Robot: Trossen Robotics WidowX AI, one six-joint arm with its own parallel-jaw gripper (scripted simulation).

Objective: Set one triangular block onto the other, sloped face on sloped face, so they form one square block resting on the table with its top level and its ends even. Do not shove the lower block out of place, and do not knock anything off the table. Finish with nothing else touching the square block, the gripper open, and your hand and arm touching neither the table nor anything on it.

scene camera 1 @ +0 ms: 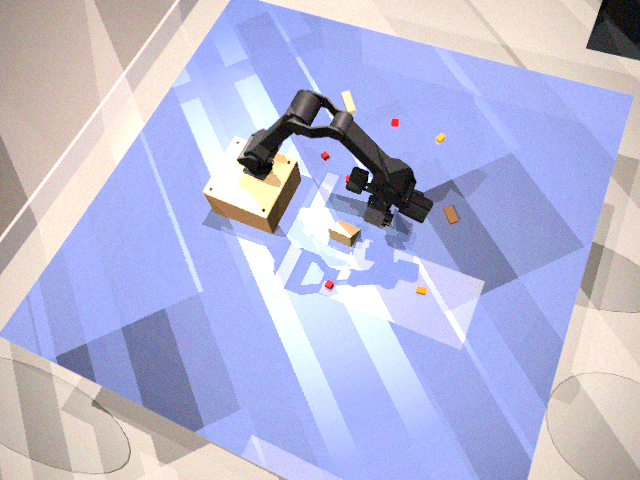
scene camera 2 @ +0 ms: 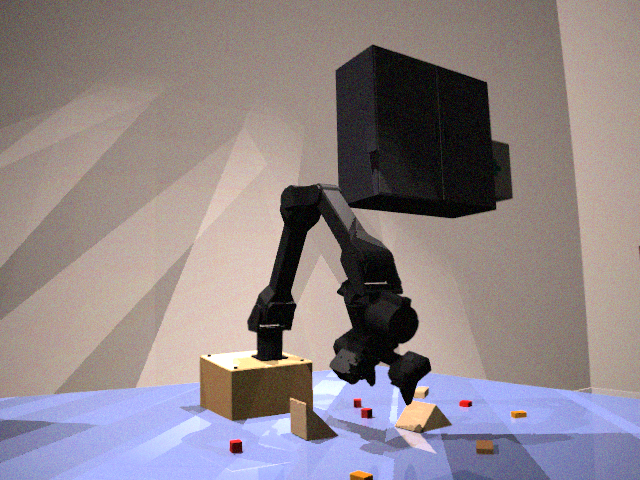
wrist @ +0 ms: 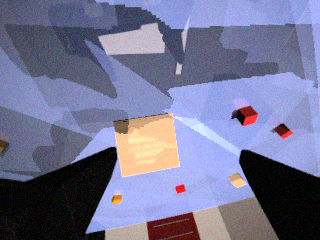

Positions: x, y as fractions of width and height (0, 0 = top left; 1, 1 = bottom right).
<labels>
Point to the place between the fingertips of my gripper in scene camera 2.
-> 0.61, 0.82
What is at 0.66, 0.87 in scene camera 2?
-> A triangular block.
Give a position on a triangular block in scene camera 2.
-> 0.48, 0.88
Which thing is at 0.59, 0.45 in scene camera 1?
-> My gripper.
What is my gripper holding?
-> Nothing.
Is my gripper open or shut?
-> Open.
</labels>
